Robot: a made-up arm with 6 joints.
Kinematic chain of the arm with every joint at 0, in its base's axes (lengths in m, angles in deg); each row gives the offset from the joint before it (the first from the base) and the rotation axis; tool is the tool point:
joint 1: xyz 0 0 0.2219 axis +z
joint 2: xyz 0 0 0 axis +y
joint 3: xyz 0 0 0.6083 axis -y
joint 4: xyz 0 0 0 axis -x
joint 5: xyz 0.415 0 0 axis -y
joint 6: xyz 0 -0.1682 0 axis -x
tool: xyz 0 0 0
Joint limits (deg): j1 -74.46..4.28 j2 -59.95..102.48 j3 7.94..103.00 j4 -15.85..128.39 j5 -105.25..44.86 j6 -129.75..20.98
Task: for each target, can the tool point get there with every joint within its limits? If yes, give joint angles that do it. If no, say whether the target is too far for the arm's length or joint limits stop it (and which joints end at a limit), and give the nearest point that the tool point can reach.
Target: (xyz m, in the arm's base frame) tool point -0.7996 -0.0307 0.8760
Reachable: yes | joints -7.50 -43.46 93.06 36.73 -80.33 -97.26
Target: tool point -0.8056 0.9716 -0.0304
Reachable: no: too far | nearest point -0.6208 0.7487 0.4874 | short by 0.593 m
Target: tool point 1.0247 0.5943 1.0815
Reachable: no: too far | nearest point 0.8025 0.1648 0.8770 | short by 0.525 m
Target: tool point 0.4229 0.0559 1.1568
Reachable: yes | joints -2.04 34.92 95.31 114.93 -63.77 -116.72
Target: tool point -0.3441 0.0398 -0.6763
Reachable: no: joint limits stop it (at a limit: joint 1, joint 2, joint 3, joint 4) | nearest point -0.0178 -0.5398 -0.3196 | short by 0.755 m
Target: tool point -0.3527 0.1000 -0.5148
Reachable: no: joint limits stop it (at a limit: joint 1, joint 2, joint 3, joint 4) | nearest point -0.0178 -0.5398 -0.3196 | short by 0.748 m
